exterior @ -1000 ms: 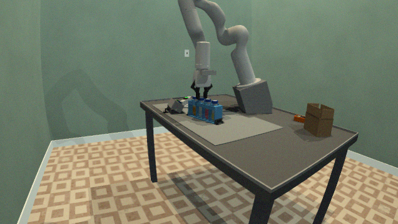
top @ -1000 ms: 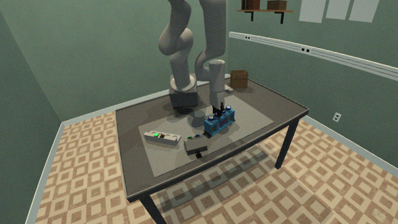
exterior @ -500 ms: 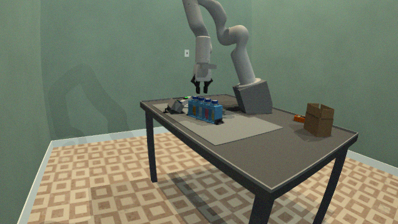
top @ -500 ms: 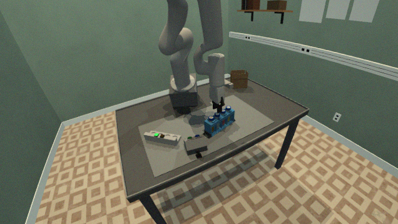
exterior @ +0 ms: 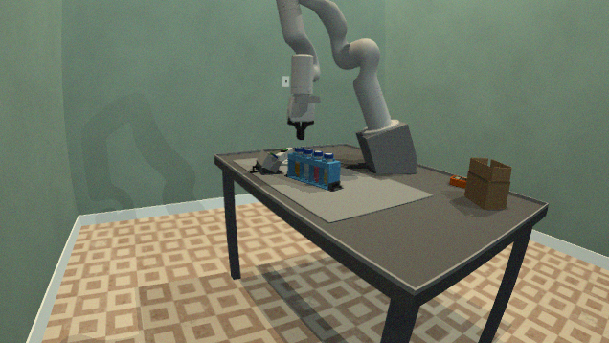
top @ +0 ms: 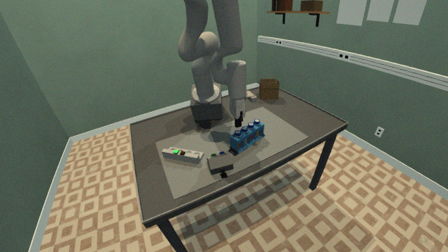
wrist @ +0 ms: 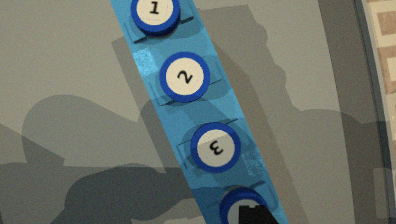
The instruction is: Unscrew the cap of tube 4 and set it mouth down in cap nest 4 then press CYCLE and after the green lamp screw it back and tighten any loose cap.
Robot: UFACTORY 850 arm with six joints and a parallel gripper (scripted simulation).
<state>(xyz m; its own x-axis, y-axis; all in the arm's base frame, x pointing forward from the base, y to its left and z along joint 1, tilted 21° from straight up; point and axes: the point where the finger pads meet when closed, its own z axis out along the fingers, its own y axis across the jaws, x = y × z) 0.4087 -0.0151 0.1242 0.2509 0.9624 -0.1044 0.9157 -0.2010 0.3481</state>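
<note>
Now: hand 6 cm above the blue cap marked 4 and 1 cm to the left of it. Also, from my hand: blue key 13 cm to the right, 11 cm below, 4 cm ahead; green key 17 cm to the right, 11 cm below, 2 cm ahead; grey key housing 15 cm to the right, 12 cm below, 5 cm ahead.
</note>
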